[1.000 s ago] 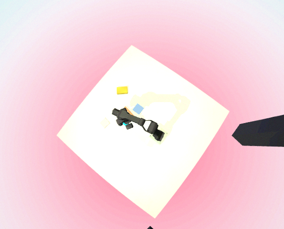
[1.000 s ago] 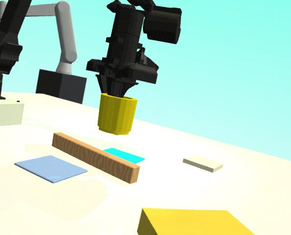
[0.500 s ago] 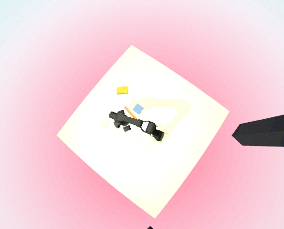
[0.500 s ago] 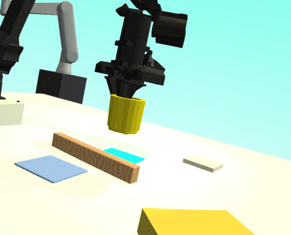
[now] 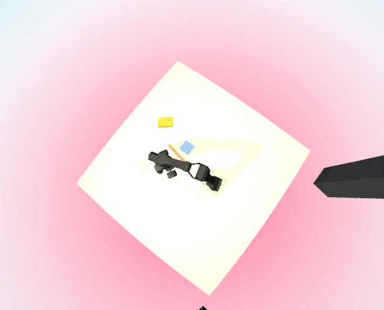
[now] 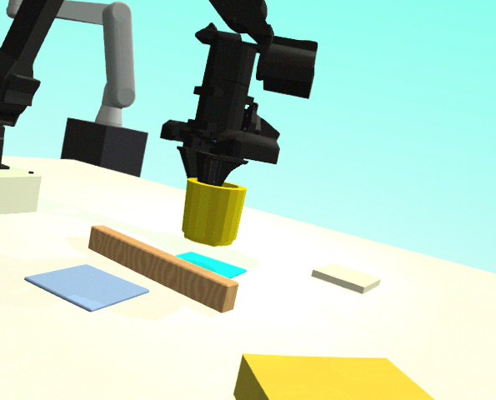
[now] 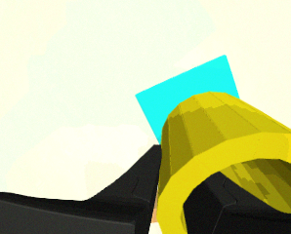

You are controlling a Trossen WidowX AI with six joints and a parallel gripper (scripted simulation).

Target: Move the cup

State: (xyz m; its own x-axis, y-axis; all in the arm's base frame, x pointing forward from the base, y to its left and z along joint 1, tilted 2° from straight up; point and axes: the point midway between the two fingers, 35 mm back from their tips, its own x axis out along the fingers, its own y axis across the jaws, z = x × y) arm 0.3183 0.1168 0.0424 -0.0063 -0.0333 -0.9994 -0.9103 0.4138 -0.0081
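My gripper tip is now 80 mm above the cyan pad, 30 mm short of it and 10 mm to the left of it. Round my gripper tip: light blue pad (180 mm to the right, 80 mm below, 10 mm ahead); then wooden bar (100 mm to the right, 60 mm below, 20 mm ahead); then yellow cup (20 mm ahead, 10 mm to the right).
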